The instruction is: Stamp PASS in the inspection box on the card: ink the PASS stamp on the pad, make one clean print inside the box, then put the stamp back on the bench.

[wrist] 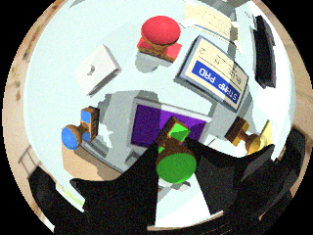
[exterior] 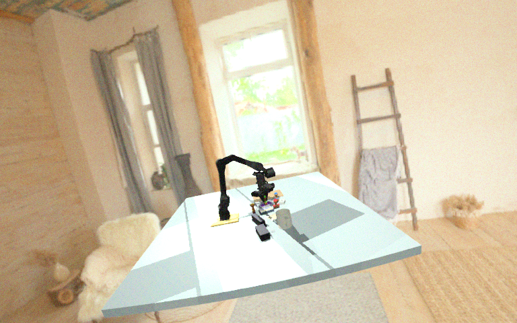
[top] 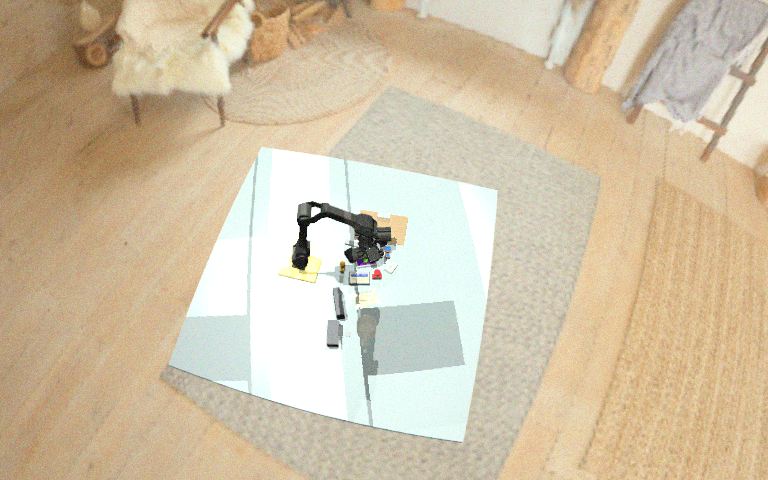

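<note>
The green-knobbed stamp is right at my gripper tip. Round my gripper tip: purple ink pad (30 mm below); then blue-knobbed stamp (80 mm ahead, 60 mm to the left, 20 mm below); then red-knobbed stamp (70 mm ahead, 60 mm to the right, 20 mm below).
</note>
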